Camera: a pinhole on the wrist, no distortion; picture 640 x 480 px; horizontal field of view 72.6 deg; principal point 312.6 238.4 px. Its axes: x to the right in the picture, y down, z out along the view. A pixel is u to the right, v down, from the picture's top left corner.
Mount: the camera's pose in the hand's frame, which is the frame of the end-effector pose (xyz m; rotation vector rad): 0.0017 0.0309 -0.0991 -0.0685 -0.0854 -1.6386
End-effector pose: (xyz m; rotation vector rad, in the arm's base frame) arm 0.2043 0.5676 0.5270 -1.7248 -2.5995 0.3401
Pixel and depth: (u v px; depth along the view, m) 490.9 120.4 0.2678
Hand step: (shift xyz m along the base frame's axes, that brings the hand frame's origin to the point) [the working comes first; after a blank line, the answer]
In the camera's frame: 0.1096 -0.0725 0.2678

-0.0325 -0.1220 -0.1550
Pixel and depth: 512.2 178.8 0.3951
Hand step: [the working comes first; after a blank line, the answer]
In the camera's frame: 0.1810 -0.0541 0.3951

-0.1083 -0.1566 -0.2763
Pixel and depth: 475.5 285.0 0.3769
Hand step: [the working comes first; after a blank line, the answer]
In the camera's frame: 0.1409 0.0403 0.3769

-0.1154 -0.0528 -0.2731
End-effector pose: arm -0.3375 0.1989 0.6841 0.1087 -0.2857 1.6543
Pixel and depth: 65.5 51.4 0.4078
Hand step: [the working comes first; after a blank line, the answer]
In the camera's frame: -0.2313 -0.1751 0.4078

-0.3195 -0.2494 0.1955
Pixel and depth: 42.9 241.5 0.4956
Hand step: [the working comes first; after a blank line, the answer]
In the camera's frame: -0.3068 0.0035 0.4956

-0.4177 -0.0993 0.3102
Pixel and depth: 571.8 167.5 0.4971
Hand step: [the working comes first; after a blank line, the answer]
In the camera's frame: 0.2958 -0.0809 0.4971

0.1762 -0.1887 0.4082
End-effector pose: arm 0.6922 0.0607 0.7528 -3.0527 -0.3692 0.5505
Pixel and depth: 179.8 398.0 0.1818
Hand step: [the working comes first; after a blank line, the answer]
In the camera's frame: -0.0554 0.0666 0.1818

0.0600 -0.0816 -0.1026
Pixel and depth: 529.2 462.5 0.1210
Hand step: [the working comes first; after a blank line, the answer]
In the camera's frame: 0.0602 0.0622 0.1210

0.0389 0.0338 -0.0451
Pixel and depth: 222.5 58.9 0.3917
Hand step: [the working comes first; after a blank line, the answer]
In the camera's frame: -0.0810 -0.1614 0.3917

-0.2031 -0.1994 -0.2191
